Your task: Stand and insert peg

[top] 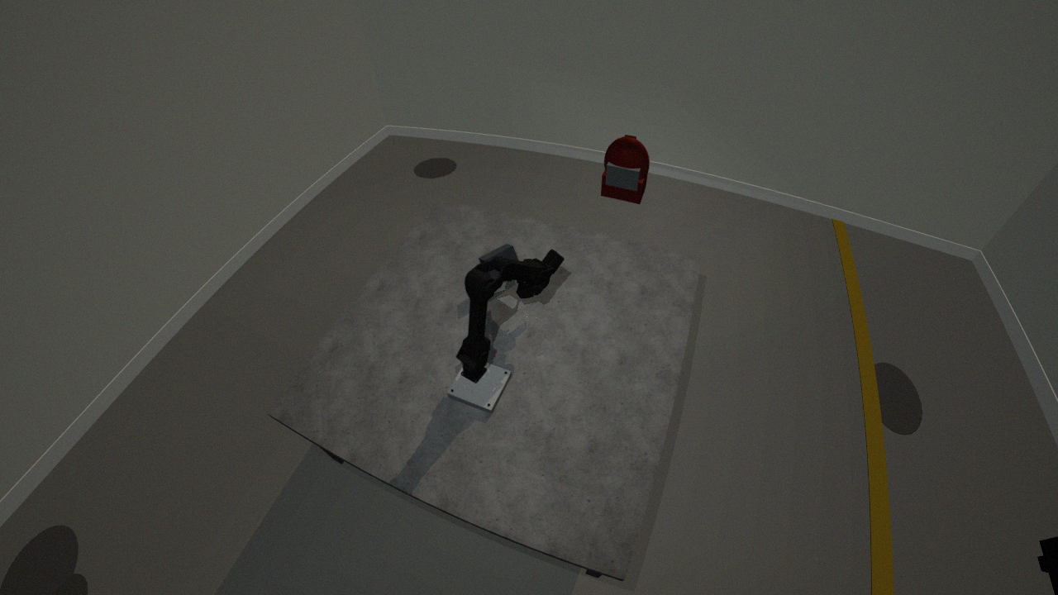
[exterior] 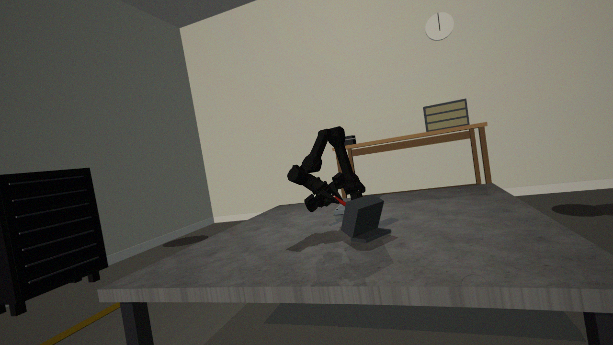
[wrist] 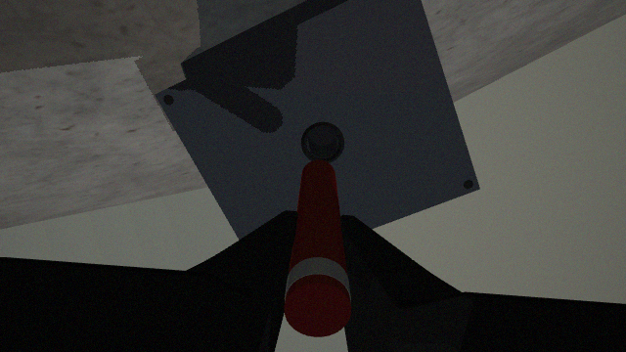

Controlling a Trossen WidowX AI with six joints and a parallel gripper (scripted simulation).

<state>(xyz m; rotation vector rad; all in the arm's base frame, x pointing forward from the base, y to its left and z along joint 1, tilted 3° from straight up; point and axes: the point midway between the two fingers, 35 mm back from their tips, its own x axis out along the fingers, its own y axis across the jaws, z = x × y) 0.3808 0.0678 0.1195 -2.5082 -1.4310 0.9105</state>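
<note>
My gripper tip is now 3 cm short of the grey sloped panel, 9 cm to the right of it and 5 cm above it. Also, from my gripper tip: red peg (1 cm behind, 1 cm to the right, 1 cm above).
</note>
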